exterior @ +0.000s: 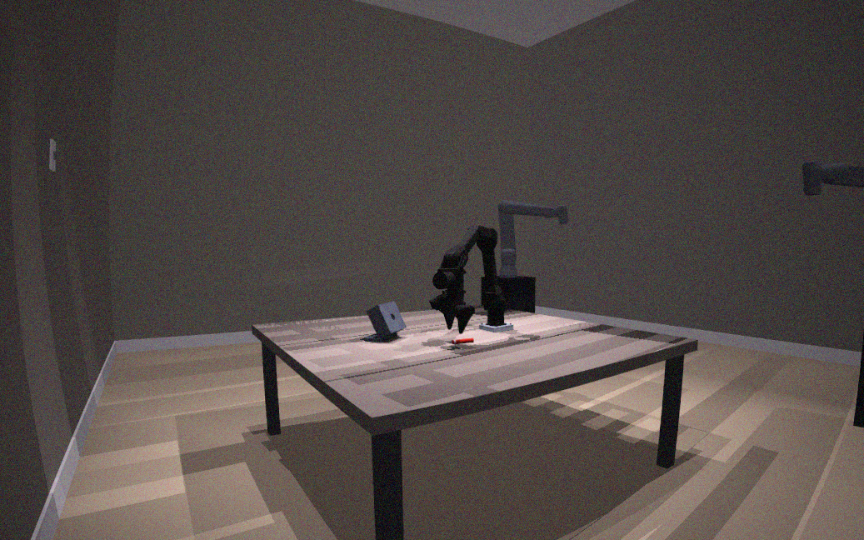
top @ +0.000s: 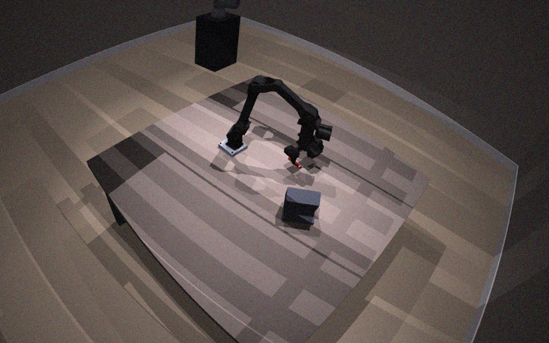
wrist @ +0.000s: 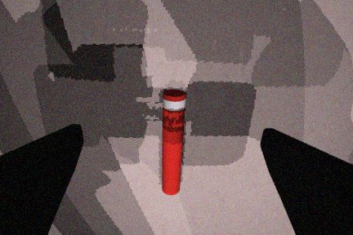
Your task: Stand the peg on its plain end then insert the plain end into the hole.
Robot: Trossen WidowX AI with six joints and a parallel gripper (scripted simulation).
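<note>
The red peg lies 4 cm below my gripper tip and 1 cm behind it. The rest, counted from my gripper tip: sloped panel (22 cm to the right, 15 cm ahead, 3 cm above).
</note>
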